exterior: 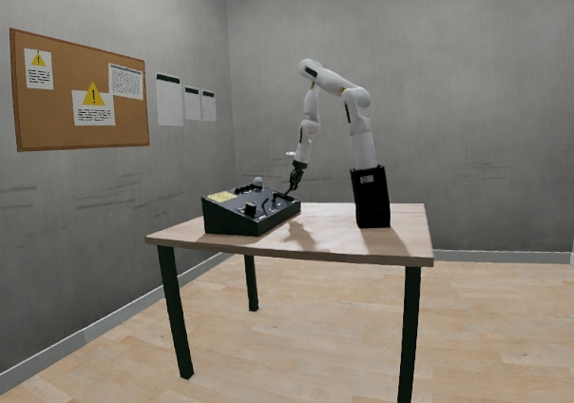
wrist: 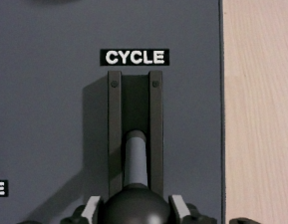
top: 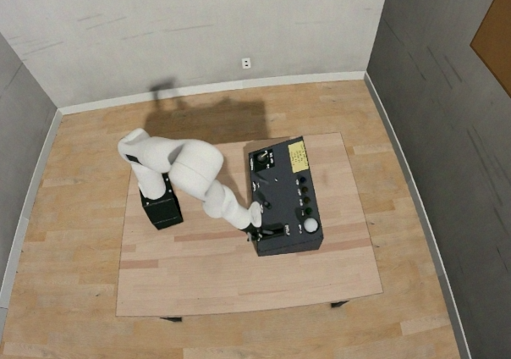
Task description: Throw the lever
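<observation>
Right now the lever is 30 mm ahead of my hand and 30 mm below it. The rest, counted from my hand: mode control 70 mm ahead, 110 mm to the left, 40 mm below; check toggle 80 mm ahead, 230 mm to the left, 40 mm below.
</observation>
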